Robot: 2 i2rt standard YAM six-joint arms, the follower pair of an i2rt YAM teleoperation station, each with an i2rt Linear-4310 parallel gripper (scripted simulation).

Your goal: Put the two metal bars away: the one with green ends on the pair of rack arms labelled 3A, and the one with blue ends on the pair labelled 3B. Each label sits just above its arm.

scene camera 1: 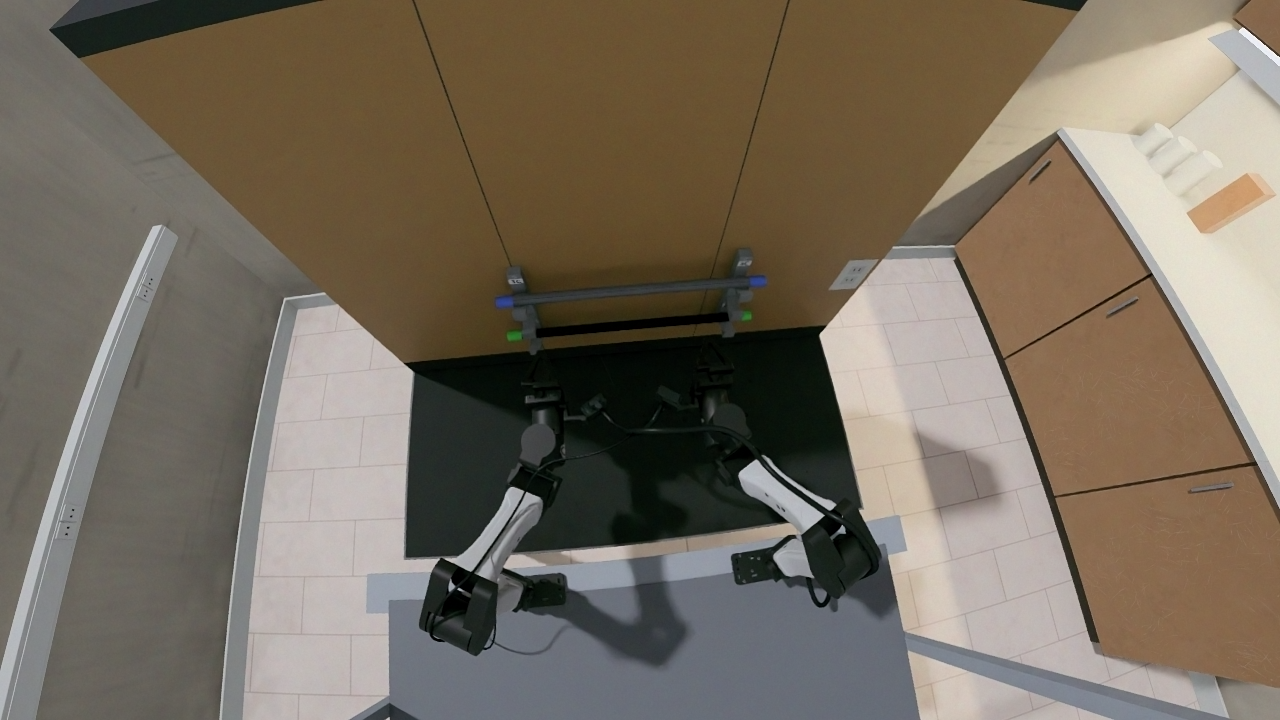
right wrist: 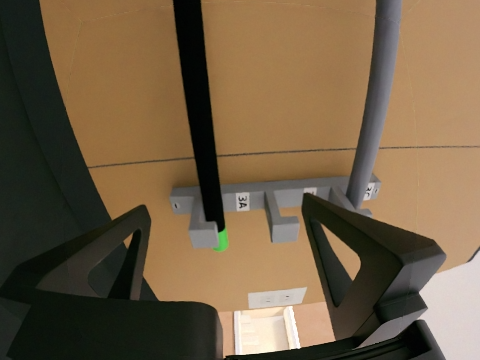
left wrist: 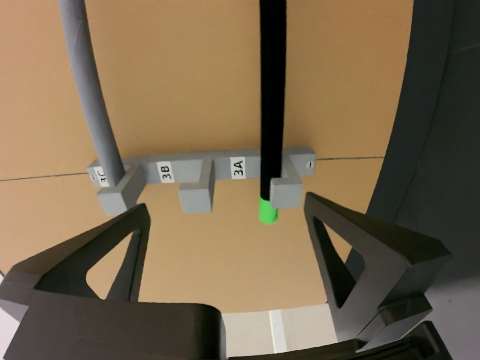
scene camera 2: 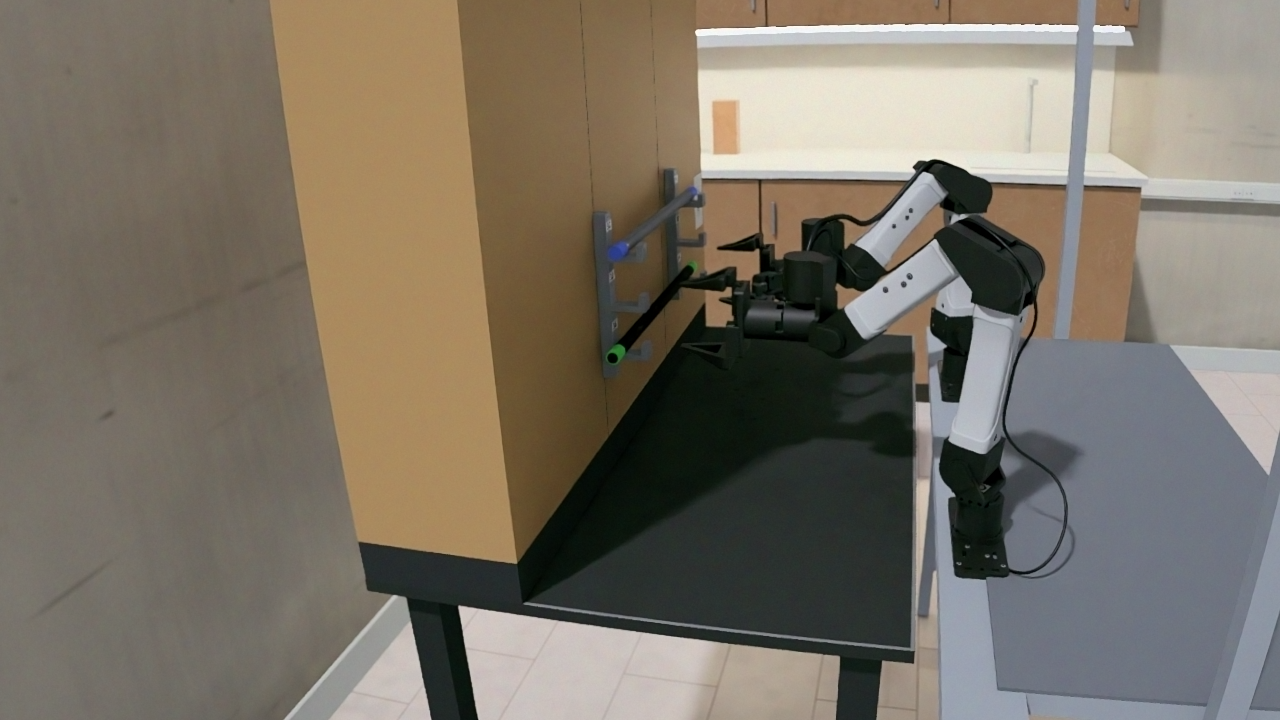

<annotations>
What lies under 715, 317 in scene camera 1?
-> A green-ended black bar.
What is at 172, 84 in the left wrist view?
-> A brown wall panel.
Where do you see a blue-ended grey bar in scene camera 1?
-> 749, 281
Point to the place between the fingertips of the left gripper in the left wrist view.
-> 225, 206
</annotations>
